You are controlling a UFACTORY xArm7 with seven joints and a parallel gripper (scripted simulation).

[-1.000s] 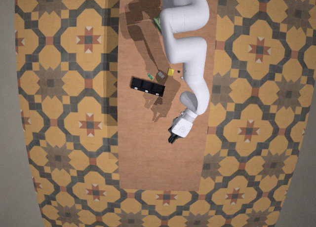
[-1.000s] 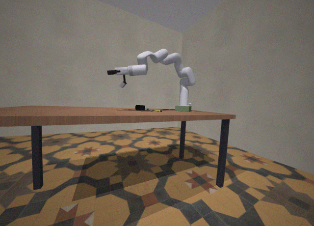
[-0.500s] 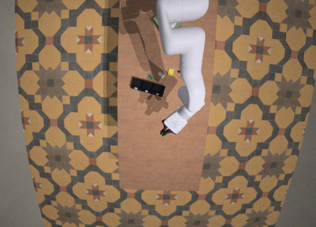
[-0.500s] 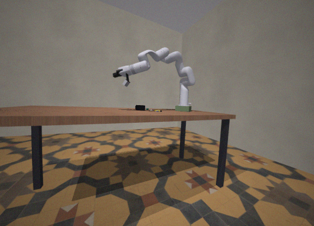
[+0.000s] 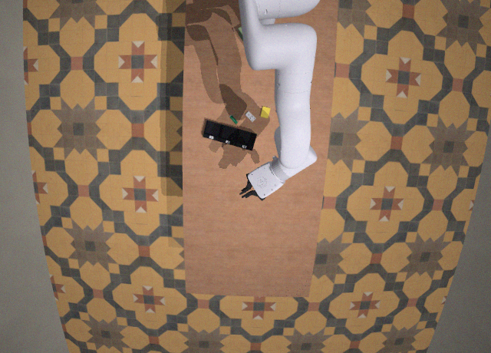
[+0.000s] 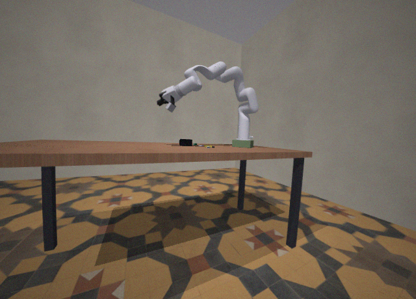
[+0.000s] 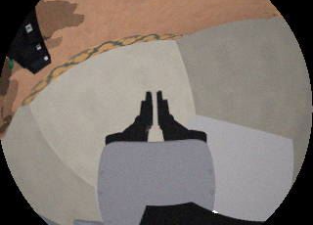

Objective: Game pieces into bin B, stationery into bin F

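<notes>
My gripper is now 260 mm above the black triple bin, 210 mm past it and 90 mm to the left of it. Also, from my hand: white piece (300 mm behind, 280 mm below, 10 mm to the left); green piece (290 mm behind, 280 mm below, 70 mm to the right); pale piece (290 mm behind, 280 mm below, 180 mm to the left).
</notes>
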